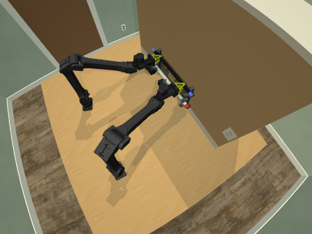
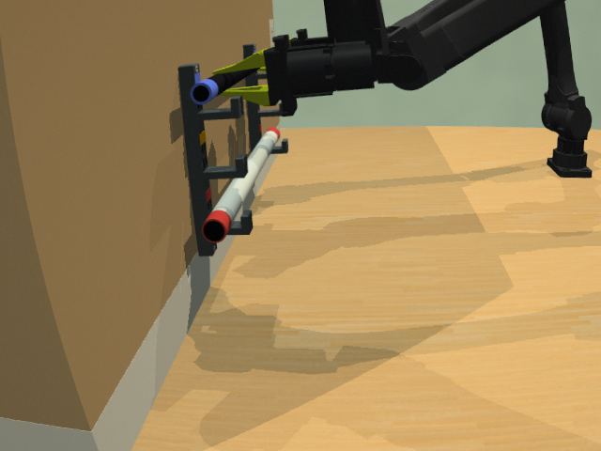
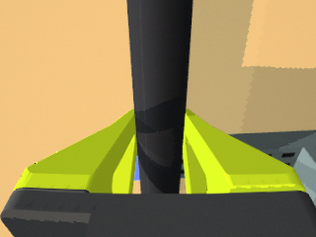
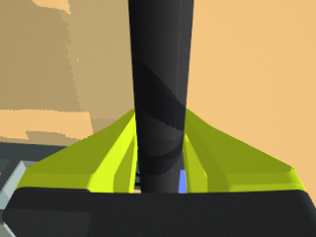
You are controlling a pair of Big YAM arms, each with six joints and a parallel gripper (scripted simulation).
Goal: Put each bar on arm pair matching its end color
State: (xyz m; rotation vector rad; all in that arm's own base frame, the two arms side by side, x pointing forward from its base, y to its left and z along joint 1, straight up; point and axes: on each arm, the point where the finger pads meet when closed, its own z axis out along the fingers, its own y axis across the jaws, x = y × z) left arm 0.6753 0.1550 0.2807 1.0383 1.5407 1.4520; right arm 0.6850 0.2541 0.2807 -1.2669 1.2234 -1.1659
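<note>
The black bar is 15 cm to the right of my left hand. Round my left hand: grey baseboard 25 cm below, 18 cm to the right, 4 cm ahead; then brown wall 19 cm ahead, 18 cm to the right, 17 cm above.
</note>
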